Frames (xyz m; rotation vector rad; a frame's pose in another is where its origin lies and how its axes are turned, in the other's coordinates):
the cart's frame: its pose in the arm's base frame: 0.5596 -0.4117 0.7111 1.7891 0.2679 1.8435
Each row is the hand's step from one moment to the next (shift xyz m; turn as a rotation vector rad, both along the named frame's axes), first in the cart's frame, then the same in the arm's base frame.
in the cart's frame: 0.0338 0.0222 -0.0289 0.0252 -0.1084 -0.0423
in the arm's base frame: -0.0321 0.0056 0.0375 -0.0134 0.1124 -0.0370
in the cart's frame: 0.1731 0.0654 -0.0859 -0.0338 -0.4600 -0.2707
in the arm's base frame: -0.0926 0.0541 0.1736 -0.1505 0.4260 -0.2862
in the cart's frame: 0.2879 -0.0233 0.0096 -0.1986 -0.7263 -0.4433
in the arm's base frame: 0.0262 0.1642 0.2364 -0.2587 0.6020 -0.5780
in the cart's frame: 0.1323 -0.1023 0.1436 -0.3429 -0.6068 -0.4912
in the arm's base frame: 0.1693 0.1192 0.0755 -0.3400 0.4404 -0.6462
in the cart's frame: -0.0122 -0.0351 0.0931 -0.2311 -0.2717 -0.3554
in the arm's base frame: 0.0983 0.0014 -0.0195 -0.2865 0.1887 -0.3686
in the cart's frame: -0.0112 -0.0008 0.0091 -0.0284 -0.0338 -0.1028
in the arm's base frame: 0.0086 -0.0072 -0.0092 -0.0924 0.0372 -0.0510
